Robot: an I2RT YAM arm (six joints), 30 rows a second.
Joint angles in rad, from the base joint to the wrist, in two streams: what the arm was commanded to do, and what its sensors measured. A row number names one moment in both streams.
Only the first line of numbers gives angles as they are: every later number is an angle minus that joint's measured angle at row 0.
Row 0, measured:
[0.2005, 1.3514, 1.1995, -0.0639, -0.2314, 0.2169]
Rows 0 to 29, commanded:
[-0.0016, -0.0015, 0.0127, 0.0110, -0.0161, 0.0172]
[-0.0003, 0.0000, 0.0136, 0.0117, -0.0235, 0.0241]
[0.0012, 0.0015, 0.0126, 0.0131, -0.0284, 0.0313]
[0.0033, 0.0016, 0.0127, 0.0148, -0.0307, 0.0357]
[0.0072, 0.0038, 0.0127, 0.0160, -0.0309, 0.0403]
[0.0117, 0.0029, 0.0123, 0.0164, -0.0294, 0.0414]
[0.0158, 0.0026, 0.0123, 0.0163, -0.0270, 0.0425]
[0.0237, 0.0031, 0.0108, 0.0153, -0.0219, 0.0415]
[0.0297, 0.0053, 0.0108, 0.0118, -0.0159, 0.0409]
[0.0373, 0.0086, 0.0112, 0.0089, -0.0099, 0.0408]
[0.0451, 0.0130, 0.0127, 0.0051, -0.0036, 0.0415]
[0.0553, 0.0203, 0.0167, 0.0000, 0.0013, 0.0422]
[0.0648, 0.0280, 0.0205, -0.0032, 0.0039, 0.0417]
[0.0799, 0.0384, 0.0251, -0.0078, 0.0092, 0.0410]
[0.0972, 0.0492, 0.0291, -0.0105, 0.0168, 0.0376]
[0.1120, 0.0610, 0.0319, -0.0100, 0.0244, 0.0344]
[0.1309, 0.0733, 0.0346, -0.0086, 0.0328, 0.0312]
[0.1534, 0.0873, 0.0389, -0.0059, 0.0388, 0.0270]
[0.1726, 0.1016, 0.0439, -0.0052, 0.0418, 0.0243]
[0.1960, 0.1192, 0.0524, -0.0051, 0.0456, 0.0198]
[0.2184, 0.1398, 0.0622, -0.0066, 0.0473, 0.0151]
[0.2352, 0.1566, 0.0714, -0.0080, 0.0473, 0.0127]
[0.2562, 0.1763, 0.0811, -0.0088, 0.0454, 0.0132]
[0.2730, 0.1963, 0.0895, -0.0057, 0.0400, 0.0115]
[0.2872, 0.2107, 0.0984, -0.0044, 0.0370, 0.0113]
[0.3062, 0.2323, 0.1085, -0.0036, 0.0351, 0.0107]
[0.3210, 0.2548, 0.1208, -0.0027, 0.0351, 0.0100]
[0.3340, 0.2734, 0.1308, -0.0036, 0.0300, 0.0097]
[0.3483, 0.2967, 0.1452, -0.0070, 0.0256, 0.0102]
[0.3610, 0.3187, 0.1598, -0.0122, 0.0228, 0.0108]
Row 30, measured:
[0.3330, 0.2846, 0.1050, -0.0080, 0.0267, 0.0221]
